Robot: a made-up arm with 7 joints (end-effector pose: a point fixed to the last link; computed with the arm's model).
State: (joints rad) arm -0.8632 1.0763 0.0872 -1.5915 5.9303 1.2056 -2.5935
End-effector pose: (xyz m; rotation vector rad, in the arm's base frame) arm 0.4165 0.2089 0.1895 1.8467 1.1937 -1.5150
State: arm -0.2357 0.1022 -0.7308 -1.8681 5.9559 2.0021 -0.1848
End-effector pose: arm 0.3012 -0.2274 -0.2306 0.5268 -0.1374 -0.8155
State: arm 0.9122 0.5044 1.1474 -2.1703 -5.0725 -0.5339 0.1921
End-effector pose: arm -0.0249 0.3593 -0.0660 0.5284 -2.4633 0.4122
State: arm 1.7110 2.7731 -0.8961 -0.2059 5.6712 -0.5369 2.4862
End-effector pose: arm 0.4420 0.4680 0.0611 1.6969 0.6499 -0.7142
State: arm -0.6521 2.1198 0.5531 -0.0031 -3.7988 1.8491 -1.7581
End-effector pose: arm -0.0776 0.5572 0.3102 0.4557 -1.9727 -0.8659
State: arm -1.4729 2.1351 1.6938 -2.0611 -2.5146 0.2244 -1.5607
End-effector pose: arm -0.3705 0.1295 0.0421 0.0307 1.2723 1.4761
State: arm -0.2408 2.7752 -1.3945 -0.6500 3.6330 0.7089 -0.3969
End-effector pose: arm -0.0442 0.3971 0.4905 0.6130 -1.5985 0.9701
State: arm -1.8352 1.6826 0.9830 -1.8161 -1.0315 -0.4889 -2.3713
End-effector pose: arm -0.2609 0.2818 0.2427 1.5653 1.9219 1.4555
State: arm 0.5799 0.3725 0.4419 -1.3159 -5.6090 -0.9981 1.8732
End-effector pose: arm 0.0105 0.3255 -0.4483 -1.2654 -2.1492 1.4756
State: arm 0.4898 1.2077 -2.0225 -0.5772 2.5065 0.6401 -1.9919
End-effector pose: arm -0.3130 0.4822 -0.2745 -0.5749 1.1505 -0.8560
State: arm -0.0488 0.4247 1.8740 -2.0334 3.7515 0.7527 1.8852
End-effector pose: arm -0.0908 0.3846 -0.0725 -2.7172 0.7172 -0.7550
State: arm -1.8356 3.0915 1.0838 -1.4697 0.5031 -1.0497 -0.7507
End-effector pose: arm -0.5101 -0.1309 -0.0158 -1.1213 -0.5555 -0.0610
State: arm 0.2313 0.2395 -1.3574 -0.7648 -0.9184 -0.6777 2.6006
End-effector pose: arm -0.0798 -0.0797 -0.6136 -0.9531 0.6069 0.2974
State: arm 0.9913 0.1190 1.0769 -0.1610 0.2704 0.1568 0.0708
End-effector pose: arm -0.5204 0.0280 -0.3822 0.7509 0.6981 1.5885
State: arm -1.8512 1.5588 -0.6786 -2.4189 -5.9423 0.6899 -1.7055
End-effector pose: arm 0.1347 -0.0452 0.2612 -2.2821 0.4303 0.8514
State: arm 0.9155 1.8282 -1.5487 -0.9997 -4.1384 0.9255 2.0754
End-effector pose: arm -0.2569 0.5414 -0.0215 -2.1762 -0.1212 -2.1276
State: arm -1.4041 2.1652 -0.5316 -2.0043 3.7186 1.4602 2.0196
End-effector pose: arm 0.1583 0.1554 0.3438 -0.8896 1.1088 0.8531
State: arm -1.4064 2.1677 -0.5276 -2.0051 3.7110 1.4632 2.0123
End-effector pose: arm 0.1560 0.1547 0.3449 -0.8901 1.0910 0.8470
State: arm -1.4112 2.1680 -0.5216 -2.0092 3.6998 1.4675 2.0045
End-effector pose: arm 0.1531 0.1526 0.3459 -0.8845 1.0682 0.8375
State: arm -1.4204 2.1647 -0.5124 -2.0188 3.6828 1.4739 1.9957
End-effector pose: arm 0.1492 0.1481 0.3467 -0.8694 1.0371 0.8220
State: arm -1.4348 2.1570 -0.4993 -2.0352 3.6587 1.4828 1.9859
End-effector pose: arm 0.1439 0.1408 0.3472 -0.8425 0.9957 0.7992
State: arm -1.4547 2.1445 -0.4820 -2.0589 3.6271 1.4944 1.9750
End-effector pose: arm 0.1369 0.1306 0.3471 -0.8036 0.9430 0.7684
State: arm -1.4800 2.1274 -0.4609 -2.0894 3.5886 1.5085 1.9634
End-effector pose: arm 0.1280 0.1179 0.3462 -0.7539 0.8788 0.7300
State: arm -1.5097 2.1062 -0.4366 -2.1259 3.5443 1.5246 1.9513
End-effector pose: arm 0.1172 0.1034 0.3441 -0.6957 0.8042 0.6848
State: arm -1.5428 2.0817 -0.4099 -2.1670 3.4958 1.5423 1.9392
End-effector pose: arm 0.1046 0.0879 0.3407 -0.6316 0.7207 0.6346
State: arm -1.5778 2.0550 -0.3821 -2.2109 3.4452 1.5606 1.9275
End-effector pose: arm 0.0908 0.0724 0.3358 -0.5653 0.6314 0.5815
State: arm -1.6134 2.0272 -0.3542 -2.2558 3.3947 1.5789 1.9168
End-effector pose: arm 0.0763 0.0577 0.3295 -0.4995 0.5395 0.5278
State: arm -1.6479 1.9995 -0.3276 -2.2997 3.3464 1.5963 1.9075
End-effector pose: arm 0.0620 0.0445 0.3221 -0.4372 0.4492 0.4762
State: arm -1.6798 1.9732 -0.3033 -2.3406 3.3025 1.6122 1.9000
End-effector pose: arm 0.0487 0.0333 0.3141 -0.3808 0.3649 0.4290
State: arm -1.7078 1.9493 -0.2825 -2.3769 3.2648 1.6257 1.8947
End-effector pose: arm 0.0373 0.0243 0.3061 -0.3324 0.2908 0.3883
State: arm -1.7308 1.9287 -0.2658 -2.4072 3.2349 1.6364 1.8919
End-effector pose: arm 0.0282 0.0173 0.2989 -0.2929 0.2306 0.3557
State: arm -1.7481 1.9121 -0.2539 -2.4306 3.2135 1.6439 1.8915
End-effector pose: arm 0.0216 0.0123 0.2929 -0.2632 0.1868 0.3321
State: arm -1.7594 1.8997 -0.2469 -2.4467 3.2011 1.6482 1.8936
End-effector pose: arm 0.0178 0.0090 0.2886 -0.2428 0.1609 0.3178
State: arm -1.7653 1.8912 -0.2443 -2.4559 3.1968 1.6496 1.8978
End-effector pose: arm 0.0162 0.0071 0.2861 -0.2310 0.1515 0.3117
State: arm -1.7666 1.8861 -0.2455 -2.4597 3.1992 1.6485 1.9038
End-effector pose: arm 0.0166 0.0062 0.2850 -0.2259 0.1561 0.3129
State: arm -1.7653 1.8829 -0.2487 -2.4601 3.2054 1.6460 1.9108
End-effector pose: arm 0.0181 0.0059 0.2848 -0.2247 0.1686 0.3180
